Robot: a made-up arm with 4 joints.
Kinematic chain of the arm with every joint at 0, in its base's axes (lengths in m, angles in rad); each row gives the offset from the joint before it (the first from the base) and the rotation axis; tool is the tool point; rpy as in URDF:
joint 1: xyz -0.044 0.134 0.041 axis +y
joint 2: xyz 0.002 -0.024 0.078 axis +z
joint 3: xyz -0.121 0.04 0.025 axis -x
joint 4: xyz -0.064 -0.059 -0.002 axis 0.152 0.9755 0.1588
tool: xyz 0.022 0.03 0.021 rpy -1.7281 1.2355 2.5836
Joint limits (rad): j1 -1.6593..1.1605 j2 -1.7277..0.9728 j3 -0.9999..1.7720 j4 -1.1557..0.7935
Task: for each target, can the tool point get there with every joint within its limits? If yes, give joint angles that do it. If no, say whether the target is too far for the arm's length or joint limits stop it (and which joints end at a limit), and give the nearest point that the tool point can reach.
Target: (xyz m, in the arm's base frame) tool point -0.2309 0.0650 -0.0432
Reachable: yes | joints -1.1386 0.4976 0.9778 0.2849
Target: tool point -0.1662 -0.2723 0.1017
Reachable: no: too far | nearest point -0.1754 -0.0428 0.1063 | short by 0.230 m
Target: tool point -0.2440 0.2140 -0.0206
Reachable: yes | joints -1.0263 -0.3068 1.1053 -0.9342
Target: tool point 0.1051 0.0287 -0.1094
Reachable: no: joint limits stop it (at a limit: joint 1, joint 3, joint 4) | nearest point -0.1126 0.0400 -0.1058 | short by 0.218 m
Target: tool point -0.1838 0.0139 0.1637
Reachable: yes | joints -0.0078 0.6492 -0.1180 -0.3929
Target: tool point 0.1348 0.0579 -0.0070
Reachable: no: joint limits stop it (at a limit: joint 1, joint 2, joint 3) | nearest point 0.1067 0.2572 0.0174 | short by 0.203 m
